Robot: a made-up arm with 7 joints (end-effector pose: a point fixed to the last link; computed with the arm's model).
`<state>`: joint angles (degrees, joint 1 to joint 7).
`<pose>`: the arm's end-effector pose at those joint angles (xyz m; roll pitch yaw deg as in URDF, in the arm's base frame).
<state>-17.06 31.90 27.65 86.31 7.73 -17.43 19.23</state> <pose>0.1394 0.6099 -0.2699 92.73 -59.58 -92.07</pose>
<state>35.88 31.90 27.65 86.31 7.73 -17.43 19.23</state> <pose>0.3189 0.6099 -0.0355 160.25 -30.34 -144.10</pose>
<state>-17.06 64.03 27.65 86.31 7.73 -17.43 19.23</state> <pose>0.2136 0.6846 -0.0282 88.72 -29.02 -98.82</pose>
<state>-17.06 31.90 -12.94 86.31 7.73 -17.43 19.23</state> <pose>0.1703 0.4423 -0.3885 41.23 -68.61 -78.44</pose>
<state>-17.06 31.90 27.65 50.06 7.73 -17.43 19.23</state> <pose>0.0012 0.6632 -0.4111 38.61 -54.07 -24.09</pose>
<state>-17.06 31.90 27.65 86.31 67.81 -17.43 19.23</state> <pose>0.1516 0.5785 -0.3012 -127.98 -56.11 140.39</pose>
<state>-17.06 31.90 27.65 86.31 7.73 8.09 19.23</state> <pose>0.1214 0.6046 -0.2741 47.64 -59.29 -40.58</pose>
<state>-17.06 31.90 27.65 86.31 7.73 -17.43 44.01</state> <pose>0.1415 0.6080 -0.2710 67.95 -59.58 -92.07</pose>
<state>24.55 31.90 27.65 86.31 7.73 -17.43 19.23</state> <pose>0.3002 0.6099 -0.0982 151.70 -39.24 -139.20</pose>
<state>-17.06 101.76 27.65 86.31 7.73 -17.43 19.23</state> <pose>0.2993 0.5870 0.2512 80.18 6.04 -108.48</pose>
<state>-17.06 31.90 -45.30 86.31 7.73 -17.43 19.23</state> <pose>0.0953 0.3080 -0.4530 -12.53 -69.20 -54.32</pose>
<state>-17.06 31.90 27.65 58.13 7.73 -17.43 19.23</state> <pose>0.0391 0.6583 -0.3849 47.93 -58.07 -36.54</pose>
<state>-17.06 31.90 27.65 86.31 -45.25 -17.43 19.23</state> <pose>0.1451 0.6051 -0.2297 69.16 -9.83 -81.57</pose>
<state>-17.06 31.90 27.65 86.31 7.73 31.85 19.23</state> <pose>0.1057 0.5963 -0.2711 22.31 -44.92 -9.03</pose>
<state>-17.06 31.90 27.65 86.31 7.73 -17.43 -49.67</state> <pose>0.1315 0.6100 -0.2700 161.63 -59.58 -92.07</pose>
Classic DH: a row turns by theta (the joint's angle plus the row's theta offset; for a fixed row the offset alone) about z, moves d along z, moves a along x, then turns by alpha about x. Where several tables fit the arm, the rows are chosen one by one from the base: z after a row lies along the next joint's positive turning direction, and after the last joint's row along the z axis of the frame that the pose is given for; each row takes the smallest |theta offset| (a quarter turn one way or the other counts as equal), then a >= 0, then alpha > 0; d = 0 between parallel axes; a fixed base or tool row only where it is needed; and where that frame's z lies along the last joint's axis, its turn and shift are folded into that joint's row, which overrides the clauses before.
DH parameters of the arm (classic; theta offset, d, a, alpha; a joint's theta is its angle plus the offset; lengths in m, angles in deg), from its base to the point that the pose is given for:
base (fixed): 0 0.0275 -0.0062 90
joint 1: 90 -0.2082 0.0145 90
joint 2: -90 -0.0083 0.0201 -90
joint 3: 90 -0.3618 0.0277 -90
joint 4: 0 -0.0277 0.0105 90
joint 5: 0 -0.3025 -0.0045 90
joint 6: -90 0.0284 0.0051 -90
joint 7: -90 0.0422 0.0057 90
tool (fixed): -90 -0.0041 0 0

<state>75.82 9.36 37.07 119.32 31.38 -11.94 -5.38</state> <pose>0.2370 0.4666 0.1634 -146.41 36.88 -176.31</pose>
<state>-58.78 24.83 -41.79 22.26 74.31 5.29 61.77</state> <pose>-0.5032 0.4774 -0.3026 -30.30 37.25 36.17</pose>
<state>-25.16 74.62 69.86 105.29 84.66 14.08 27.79</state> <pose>0.1627 0.5958 0.1639 150.97 -58.64 -179.44</pose>
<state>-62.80 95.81 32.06 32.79 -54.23 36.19 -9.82</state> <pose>0.2198 0.7919 0.0800 170.54 66.55 40.30</pose>
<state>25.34 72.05 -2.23 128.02 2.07 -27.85 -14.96</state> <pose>0.2102 0.4125 0.1561 131.11 12.59 -157.87</pose>
